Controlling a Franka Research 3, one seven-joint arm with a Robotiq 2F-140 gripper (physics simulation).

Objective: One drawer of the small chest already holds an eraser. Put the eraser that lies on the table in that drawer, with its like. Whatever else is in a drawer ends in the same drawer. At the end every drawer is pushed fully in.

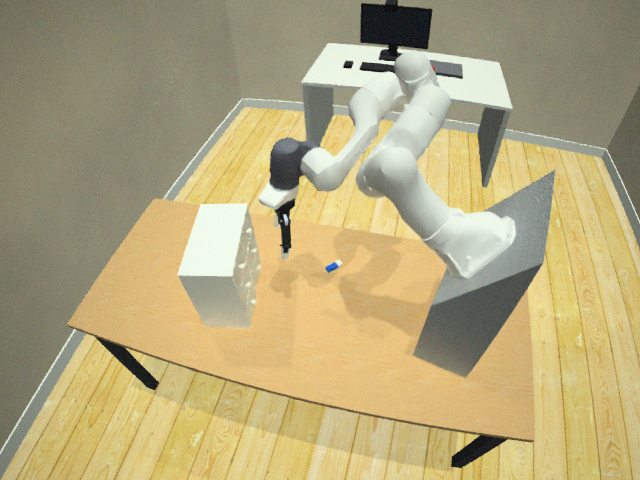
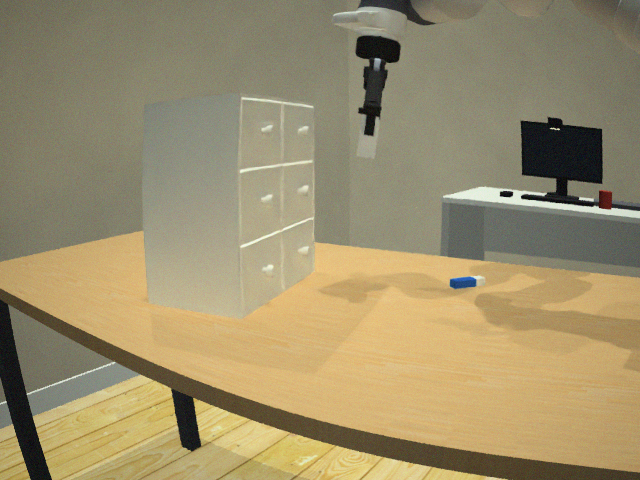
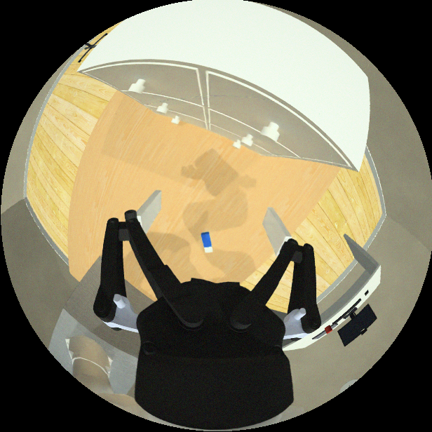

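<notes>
The small white chest (image 1: 214,248) (image 2: 193,201) (image 3: 240,40) stands on the table, with six drawers in two columns of three, each with a round knob. All the drawers look pushed in, and their contents are hidden. A blue and white eraser (image 1: 333,266) (image 2: 466,282) (image 3: 206,242) lies on the table in front of the drawer side, some way off from the chest. My gripper (image 1: 285,254) (image 2: 367,147) (image 3: 213,207) is open and empty. It points down in the air in front of the chest's drawer side, high above the table, and apart from both chest and eraser.
The wooden table (image 1: 341,372) (image 2: 413,372) (image 3: 125,135) carries the chest. The arm's base sits on a grey slanted block (image 1: 480,304) at the other end of the table. A white desk (image 1: 475,93) (image 2: 465,198) with a monitor (image 1: 395,25) (image 2: 561,151) (image 3: 357,325) stands behind.
</notes>
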